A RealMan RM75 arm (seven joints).
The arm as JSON. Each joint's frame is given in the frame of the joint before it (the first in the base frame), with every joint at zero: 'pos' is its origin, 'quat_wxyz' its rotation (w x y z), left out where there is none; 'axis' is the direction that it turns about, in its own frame. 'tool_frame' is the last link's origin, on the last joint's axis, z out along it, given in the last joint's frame.
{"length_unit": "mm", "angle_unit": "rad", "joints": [
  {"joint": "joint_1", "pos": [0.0, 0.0, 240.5], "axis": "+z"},
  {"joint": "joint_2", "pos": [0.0, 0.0, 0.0], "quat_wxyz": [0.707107, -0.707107, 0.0, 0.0], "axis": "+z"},
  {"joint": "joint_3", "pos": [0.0, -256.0, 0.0], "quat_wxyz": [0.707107, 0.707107, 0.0, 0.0], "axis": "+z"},
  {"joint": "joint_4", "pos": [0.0, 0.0, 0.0], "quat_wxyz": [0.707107, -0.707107, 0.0, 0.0], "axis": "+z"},
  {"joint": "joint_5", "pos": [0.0, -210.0, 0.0], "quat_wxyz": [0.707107, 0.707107, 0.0, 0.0], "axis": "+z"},
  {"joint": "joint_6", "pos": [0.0, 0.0, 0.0], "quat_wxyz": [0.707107, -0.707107, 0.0, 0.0], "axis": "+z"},
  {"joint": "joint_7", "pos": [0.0, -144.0, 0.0], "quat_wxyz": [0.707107, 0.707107, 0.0, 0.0], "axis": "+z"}
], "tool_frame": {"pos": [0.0, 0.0, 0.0]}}
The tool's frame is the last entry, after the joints.
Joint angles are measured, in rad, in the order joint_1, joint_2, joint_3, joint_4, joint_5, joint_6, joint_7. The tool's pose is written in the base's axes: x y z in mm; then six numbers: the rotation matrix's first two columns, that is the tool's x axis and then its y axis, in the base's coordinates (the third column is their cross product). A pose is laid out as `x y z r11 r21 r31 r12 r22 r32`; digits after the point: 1 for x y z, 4 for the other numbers.
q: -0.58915 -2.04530 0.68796 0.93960 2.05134 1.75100 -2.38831
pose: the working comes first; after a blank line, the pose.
Where each joint sits with the arm in this pose, in the base's axes (m; each line is computed from the numbers above, not from the rounded line before):
joint_1: 0.0000 0.0000 0.2405
joint_2: 0.0000 0.0000 0.2405
joint_3: -0.1893 0.1265 0.1235
joint_4: -0.1893 0.1265 0.1235
joint_5: -0.2709 0.3105 0.1834
joint_6: -0.2709 0.3105 0.1834
joint_7: -0.2181 0.3465 0.0544
the tool: -0.2181 0.3465 0.0544

-218.1 346.5 54.4 0.3561 0.8521 0.3835 0.8593 -0.4599 0.2238
